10 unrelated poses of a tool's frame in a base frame.
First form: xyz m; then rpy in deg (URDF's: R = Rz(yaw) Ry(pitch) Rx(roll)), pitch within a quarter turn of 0, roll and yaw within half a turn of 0.
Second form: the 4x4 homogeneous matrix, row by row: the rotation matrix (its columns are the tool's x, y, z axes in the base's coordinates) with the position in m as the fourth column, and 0 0 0 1 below. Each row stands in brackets. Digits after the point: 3 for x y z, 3 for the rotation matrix.
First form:
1: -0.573 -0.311 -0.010 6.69 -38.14 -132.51
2: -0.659 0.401 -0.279 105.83 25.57 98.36
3: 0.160 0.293 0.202 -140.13 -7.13 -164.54
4: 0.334 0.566 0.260 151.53 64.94 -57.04
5: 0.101 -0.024 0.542 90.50 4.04 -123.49
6: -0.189 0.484 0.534 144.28 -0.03 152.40
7: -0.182 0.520 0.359 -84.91 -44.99 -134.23
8: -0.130 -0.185 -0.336 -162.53 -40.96 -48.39
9: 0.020 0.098 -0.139 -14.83 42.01 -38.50
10: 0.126 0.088 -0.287 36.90 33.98 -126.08
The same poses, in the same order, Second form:
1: [[-0.531 0.781 0.329 -0.573], [-0.580 -0.618 0.531 -0.311], [0.618 0.092 0.781 -0.010], [0 0 0 1]]
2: [[-0.131 0.210 0.969 -0.659], [0.892 0.450 0.023 0.401], [-0.432 0.868 -0.246 -0.279], [0 0 0 1]]
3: [[-0.956 -0.281 0.079 0.160], [-0.265 0.719 -0.643 0.293], [0.124 -0.636 -0.762 0.202], [0 0 0 1]]
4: [[0.230 -0.503 -0.833 0.334], [-0.355 -0.841 0.409 0.566], [-0.906 0.202 -0.372 0.260], [0 0 0 1]]
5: [[-0.550 -0.046 -0.834 0.101], [-0.832 -0.054 0.552 -0.024], [-0.070 0.997 -0.009 0.542], [0 0 0 1]]
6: [[-0.886 0.376 0.270 -0.189], [0.463 0.719 0.518 0.484], [0.001 0.584 -0.812 0.534], [0 0 0 1]]
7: [[-0.493 -0.428 0.757 -0.182], [-0.507 -0.566 -0.650 0.520], [0.707 -0.704 0.063 0.359], [0 0 0 1]]
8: [[0.501 -0.583 0.640 -0.130], [-0.565 -0.781 -0.268 -0.185], [0.656 -0.227 -0.720 -0.336], [0 0 0 1]]
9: [[0.581 0.468 0.666 0.020], [-0.463 0.863 -0.202 0.098], [-0.669 -0.190 0.718 -0.139], [0 0 0 1]]
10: [[-0.488 0.449 -0.748 0.126], [-0.670 -0.742 -0.008 0.088], [-0.559 0.498 0.663 -0.287], [0 0 0 1]]
